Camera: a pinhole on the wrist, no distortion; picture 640 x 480 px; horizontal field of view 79.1 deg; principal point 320.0 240.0 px. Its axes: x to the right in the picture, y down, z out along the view. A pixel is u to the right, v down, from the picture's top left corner.
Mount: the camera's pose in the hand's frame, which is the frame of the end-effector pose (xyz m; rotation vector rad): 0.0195 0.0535 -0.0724 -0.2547 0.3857 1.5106
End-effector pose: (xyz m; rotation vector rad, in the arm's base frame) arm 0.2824 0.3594 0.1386 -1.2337 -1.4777 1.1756
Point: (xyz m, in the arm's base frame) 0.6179 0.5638 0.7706
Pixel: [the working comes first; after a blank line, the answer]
In the camera's frame: -0.3858 -0.2206 -0.5895

behind the camera
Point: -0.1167 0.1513 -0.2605
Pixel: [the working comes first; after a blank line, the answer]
In the camera's frame: 0.0019 0.2386 0.5987

321.2 394.4
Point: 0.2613 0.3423 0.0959
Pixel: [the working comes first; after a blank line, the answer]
In the camera's frame: -0.0571 0.0418 0.0847

58.6 431.5
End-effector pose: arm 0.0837 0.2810 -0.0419 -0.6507 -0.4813 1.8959
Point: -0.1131 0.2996 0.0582
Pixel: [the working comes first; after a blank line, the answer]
In the camera's frame: -0.0922 -0.0179 0.2607

183.0 213.4
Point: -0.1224 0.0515 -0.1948
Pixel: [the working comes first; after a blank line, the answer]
In the camera's frame: 0.2097 0.1502 0.1816

outside the picture
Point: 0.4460 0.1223 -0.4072
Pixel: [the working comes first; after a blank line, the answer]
In the camera's frame: 0.1432 0.1677 -0.4254

behind the camera
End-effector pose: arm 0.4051 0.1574 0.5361 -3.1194 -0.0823 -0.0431
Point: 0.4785 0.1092 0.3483
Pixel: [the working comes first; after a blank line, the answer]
In the camera's frame: -0.1014 -0.0262 0.2435

158.5 198.2
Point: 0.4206 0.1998 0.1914
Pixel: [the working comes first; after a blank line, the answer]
In the camera's frame: -0.2481 0.0380 0.3461

42.2 282.6
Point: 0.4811 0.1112 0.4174
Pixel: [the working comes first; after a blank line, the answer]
In the camera's frame: -0.0768 -0.0362 0.1796

154.3 162.0
